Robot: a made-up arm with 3 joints. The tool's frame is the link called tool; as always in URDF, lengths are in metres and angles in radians.
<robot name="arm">
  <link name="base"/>
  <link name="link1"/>
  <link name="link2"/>
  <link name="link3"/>
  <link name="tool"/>
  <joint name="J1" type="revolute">
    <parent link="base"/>
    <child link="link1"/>
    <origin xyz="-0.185 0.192 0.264" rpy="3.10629 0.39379 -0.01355"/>
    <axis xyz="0 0 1"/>
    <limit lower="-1.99" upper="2.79" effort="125" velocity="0.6"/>
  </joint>
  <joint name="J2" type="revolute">
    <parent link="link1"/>
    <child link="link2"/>
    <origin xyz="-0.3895 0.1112 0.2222" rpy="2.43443 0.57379 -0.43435"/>
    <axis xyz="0 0 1"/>
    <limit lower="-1.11" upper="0.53" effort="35" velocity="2.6"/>
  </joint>
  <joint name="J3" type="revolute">
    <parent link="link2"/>
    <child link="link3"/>
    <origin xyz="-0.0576 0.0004 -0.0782" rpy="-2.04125 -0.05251 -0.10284"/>
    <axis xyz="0 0 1"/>
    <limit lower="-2.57" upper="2.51" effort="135" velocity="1.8"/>
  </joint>
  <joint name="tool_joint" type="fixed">
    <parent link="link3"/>
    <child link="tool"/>
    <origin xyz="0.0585 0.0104 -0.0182" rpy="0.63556 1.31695 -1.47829"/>
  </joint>
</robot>
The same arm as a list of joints. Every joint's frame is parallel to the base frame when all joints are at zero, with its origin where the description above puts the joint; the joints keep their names.
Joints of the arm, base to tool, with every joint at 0 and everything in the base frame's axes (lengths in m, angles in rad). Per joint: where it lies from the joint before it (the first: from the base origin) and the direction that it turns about. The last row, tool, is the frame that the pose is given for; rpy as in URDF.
J1: xyz -0.185 0.192 0.264 axis -0.383894 -0.0301 -0.922886
J2: xyz -0.445 -0.113 -0.052 axis -0.353002 0.442803 0.824206
J3: xyz -0.025 -0.055 -0.076 axis 0.0796 0.567097 -0.819796
tool: xyz 0.056 -0.001 0.027 rpy 1.3334 -1.1766 -1.9959
Joint limits (rad, base to tool): -1.99..2.79 -1.11..0.53 -2.57..2.51

